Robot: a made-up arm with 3 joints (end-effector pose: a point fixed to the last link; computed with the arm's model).
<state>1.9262 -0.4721 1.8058</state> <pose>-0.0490 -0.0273 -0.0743 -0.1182 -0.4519 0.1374</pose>
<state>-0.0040 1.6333 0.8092</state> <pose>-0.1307 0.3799 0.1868 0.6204 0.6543 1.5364</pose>
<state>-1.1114 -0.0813 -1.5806</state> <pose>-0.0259 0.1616 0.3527 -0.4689 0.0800 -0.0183</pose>
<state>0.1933 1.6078 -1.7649</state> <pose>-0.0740 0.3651 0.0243 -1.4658 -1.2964 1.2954</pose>
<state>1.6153 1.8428 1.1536</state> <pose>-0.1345 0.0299 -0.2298 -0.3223 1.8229 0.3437</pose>
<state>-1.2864 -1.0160 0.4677</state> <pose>-0.0456 0.0451 0.3748 1.5843 0.4566 -1.0524</pose>
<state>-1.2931 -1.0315 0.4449</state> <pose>-0.0462 0.0445 0.3741 1.5649 0.4780 -1.0588</pose>
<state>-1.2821 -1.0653 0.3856</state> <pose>-0.0474 0.0494 0.3711 1.4918 0.5147 -1.0702</pose>
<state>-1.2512 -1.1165 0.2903</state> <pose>-0.0497 0.0601 0.3654 1.3651 0.5656 -1.0852</pose>
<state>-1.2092 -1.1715 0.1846</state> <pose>-0.0527 0.0733 0.3579 1.2204 0.6183 -1.0995</pose>
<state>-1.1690 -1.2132 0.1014</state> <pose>-0.0554 0.0849 0.3509 1.1025 0.6560 -1.1099</pose>
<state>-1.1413 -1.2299 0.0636</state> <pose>-0.0567 0.0919 0.3468 1.0420 0.6665 -1.1147</pose>
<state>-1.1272 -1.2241 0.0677</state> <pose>-0.0562 0.0946 0.3459 1.0350 0.6526 -1.1145</pose>
